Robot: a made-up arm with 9 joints.
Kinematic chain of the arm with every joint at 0, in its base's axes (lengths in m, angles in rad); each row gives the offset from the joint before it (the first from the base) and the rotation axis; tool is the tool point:
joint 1: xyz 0 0 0.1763 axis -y
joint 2: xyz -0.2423 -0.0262 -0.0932 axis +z
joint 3: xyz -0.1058 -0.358 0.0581 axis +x
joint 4: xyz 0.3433 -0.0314 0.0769 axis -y
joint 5: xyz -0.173 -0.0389 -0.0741 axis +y
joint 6: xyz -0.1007 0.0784 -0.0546 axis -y
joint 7: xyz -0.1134 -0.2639 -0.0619 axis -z
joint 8: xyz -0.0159 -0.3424 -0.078 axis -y
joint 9: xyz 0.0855 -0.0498 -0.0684 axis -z
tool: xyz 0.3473 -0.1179 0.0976
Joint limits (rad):
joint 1: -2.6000..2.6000
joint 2: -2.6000..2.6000
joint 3: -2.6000..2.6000
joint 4: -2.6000..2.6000
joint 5: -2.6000..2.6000
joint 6: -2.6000..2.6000
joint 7: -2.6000..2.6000
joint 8: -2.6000..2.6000
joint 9: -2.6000..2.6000
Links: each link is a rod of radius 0.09 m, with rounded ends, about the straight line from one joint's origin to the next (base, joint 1, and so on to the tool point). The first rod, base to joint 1, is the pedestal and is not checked.
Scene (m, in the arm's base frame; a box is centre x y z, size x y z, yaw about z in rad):
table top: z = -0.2
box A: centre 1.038 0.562 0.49 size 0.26 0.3 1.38 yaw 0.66
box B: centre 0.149 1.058 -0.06 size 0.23 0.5 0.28 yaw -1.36
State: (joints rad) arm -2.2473 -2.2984 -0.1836 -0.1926 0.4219 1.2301 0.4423 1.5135 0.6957
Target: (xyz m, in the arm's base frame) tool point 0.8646 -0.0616 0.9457
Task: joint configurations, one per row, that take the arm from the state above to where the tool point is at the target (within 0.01 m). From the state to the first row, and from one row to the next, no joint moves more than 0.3 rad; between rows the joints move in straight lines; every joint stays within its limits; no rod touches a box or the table.
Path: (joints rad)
1: -2.1112 -2.0156 -0.1019 -0.1776 0.4346 1.2017 0.5421 1.5143 0.6217
2: -1.9750 -1.7329 -0.0202 -0.1625 0.4473 1.1732 0.6419 1.5151 0.5476
3: -1.8389 -1.4501 0.0615 -0.1475 0.4600 1.1448 0.7417 1.5159 0.4736
4: -1.7028 -1.1673 0.1431 -0.1325 0.4726 1.1163 0.8414 1.5167 0.3995
5: -1.5667 -0.8845 0.2248 -0.1174 0.4853 1.0879 0.9412 1.5174 0.3255
6: -1.6078 -1.0652 0.0428 -0.1547 0.5062 1.0811 0.6648 1.4221 0.2926
7: -1.6490 -1.2459 -0.1393 -0.1921 0.5271 1.0743 0.3884 1.3268 0.2598
8: -1.6902 -1.4266 -0.3213 -0.2294 0.5479 1.0675 0.1119 1.2314 0.2270
9: -1.7314 -1.6072 -0.5034 -0.2667 0.5688 1.0608 -0.1645 1.1361 0.1942
10: -1.7726 -1.7879 -0.6854 -0.3040 0.5896 1.0540 -0.4409 1.0408 0.1614

